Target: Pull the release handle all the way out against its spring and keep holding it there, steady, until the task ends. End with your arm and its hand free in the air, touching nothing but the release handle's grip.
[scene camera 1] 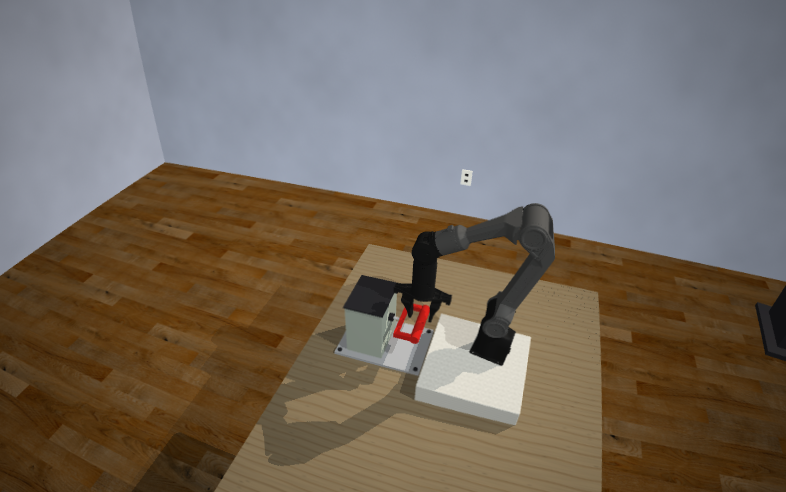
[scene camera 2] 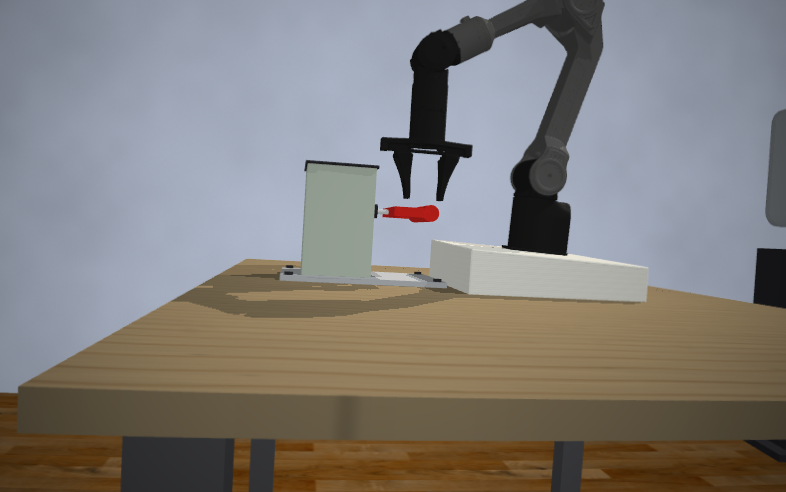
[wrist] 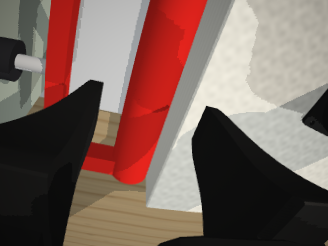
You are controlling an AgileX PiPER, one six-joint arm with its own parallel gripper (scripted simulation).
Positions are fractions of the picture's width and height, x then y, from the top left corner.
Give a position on a grey baseplate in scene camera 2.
0.53, 0.57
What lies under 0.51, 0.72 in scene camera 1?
A grey baseplate.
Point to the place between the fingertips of my gripper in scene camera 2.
0.54, 0.41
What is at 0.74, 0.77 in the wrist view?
My gripper.
